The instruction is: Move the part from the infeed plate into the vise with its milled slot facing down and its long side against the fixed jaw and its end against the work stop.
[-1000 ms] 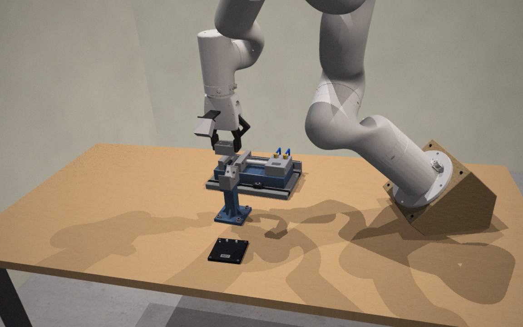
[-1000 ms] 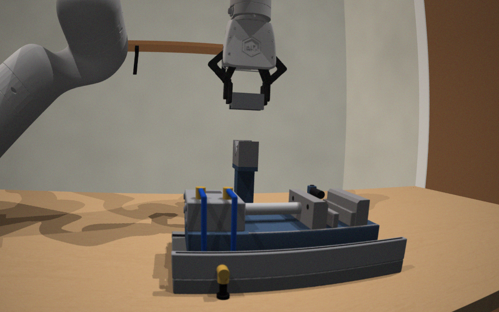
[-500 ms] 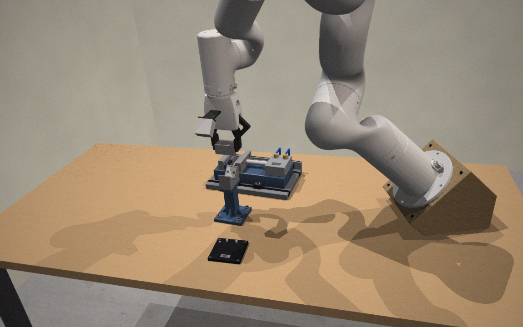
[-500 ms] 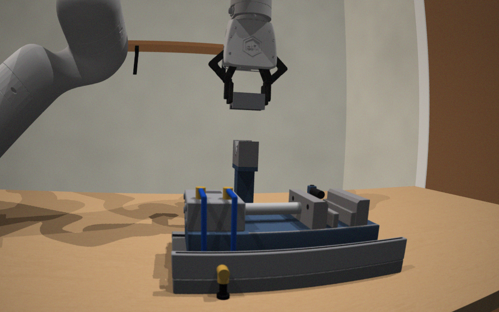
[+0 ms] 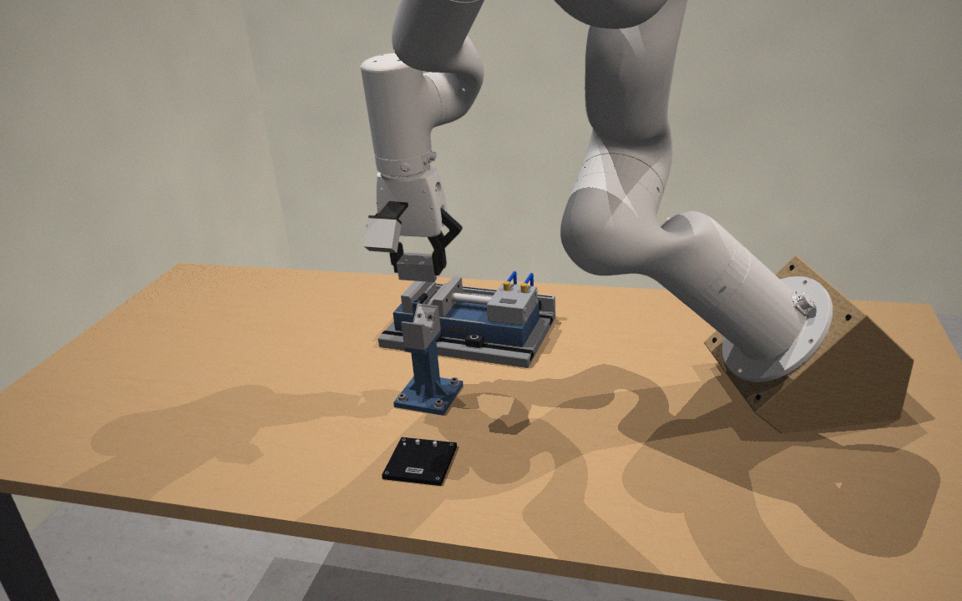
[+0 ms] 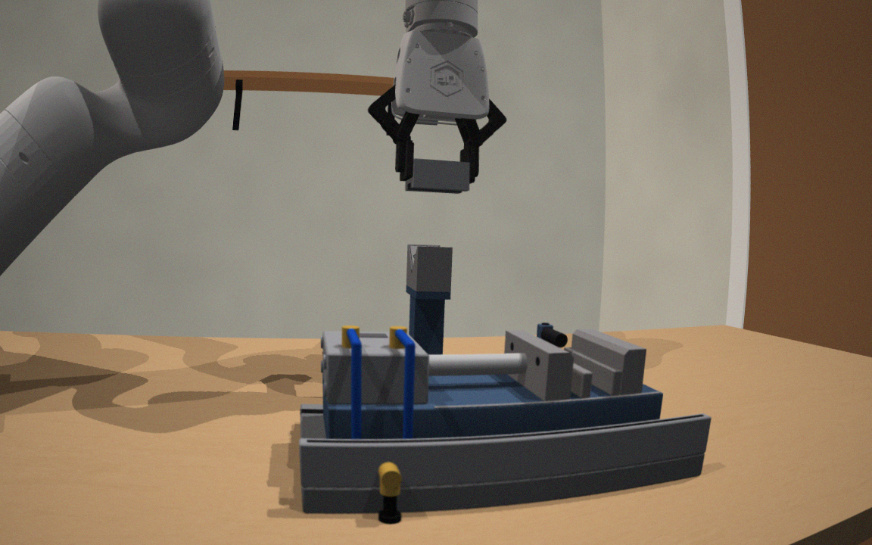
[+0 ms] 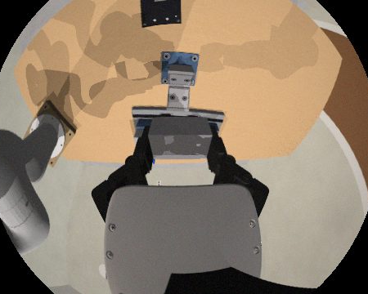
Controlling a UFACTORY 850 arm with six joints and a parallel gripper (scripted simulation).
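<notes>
Now: the work stop 16 cm below my hand, 13 cm to the right of it and 11 cm ahead of it. The rest, counted from my hand: moving jaw: 19 cm to the right, 17 cm below, 8 cm ahead; cylinder rod: 20 cm to the right, 17 cm below, 3 cm ahead; part: 2 cm below.
</notes>
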